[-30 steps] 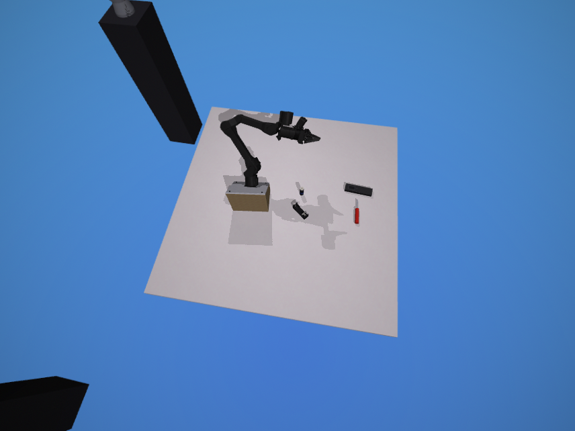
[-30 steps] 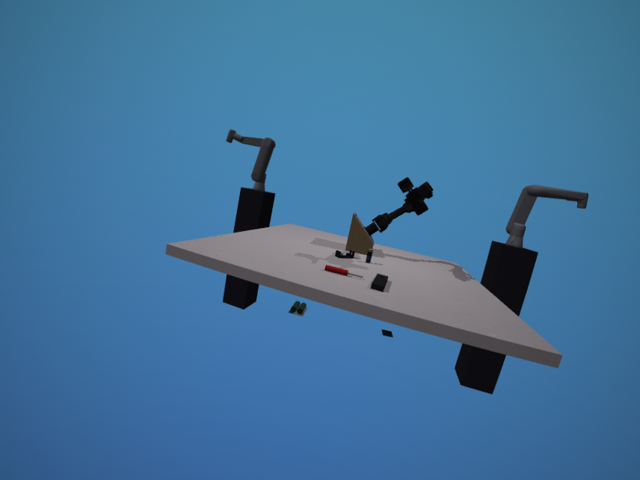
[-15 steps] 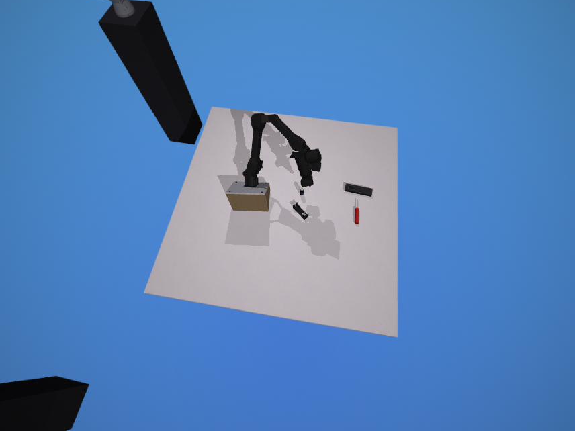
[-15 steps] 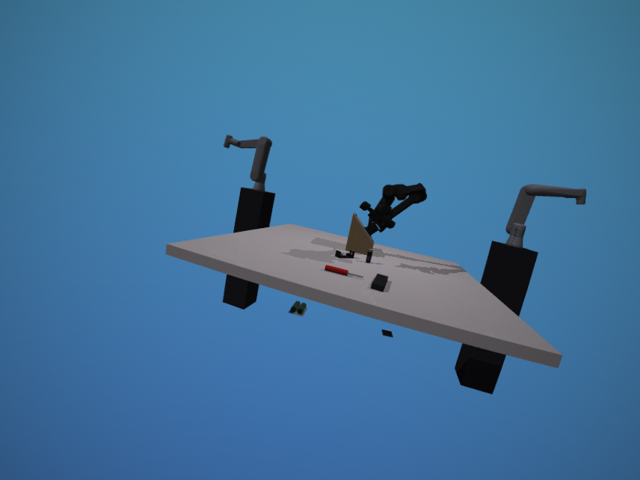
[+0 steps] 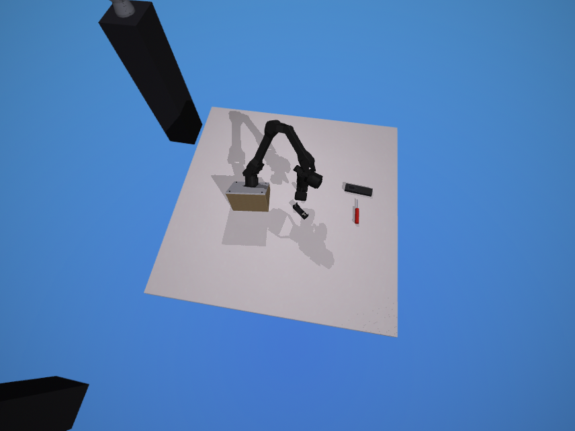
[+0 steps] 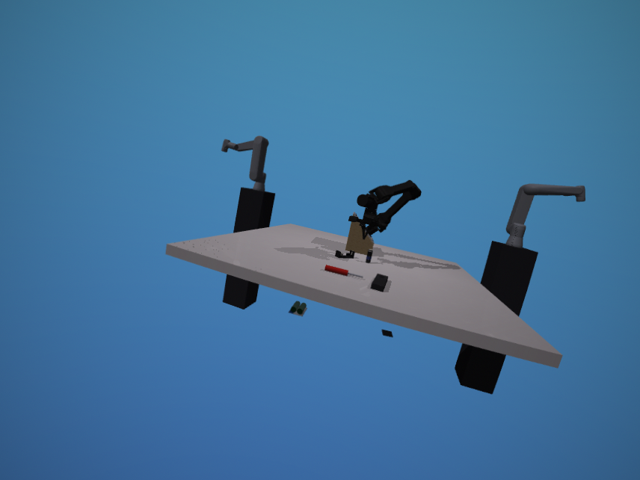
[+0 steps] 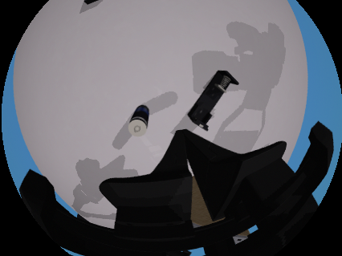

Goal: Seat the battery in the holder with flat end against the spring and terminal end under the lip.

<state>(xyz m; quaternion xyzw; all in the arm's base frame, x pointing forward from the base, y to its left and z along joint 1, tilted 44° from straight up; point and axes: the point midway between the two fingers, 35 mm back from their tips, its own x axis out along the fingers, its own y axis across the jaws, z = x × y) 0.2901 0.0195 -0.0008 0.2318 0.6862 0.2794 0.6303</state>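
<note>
Now: gripper tip 10 mm past the battery, 40 mm to the right of it and 80 mm above it. Also, from my gripper tip: red-handled screwdriver 320 mm ahead, 10 mm to the right, 100 mm below; black box 320 mm ahead, 120 mm to the left, 100 mm below.
</note>
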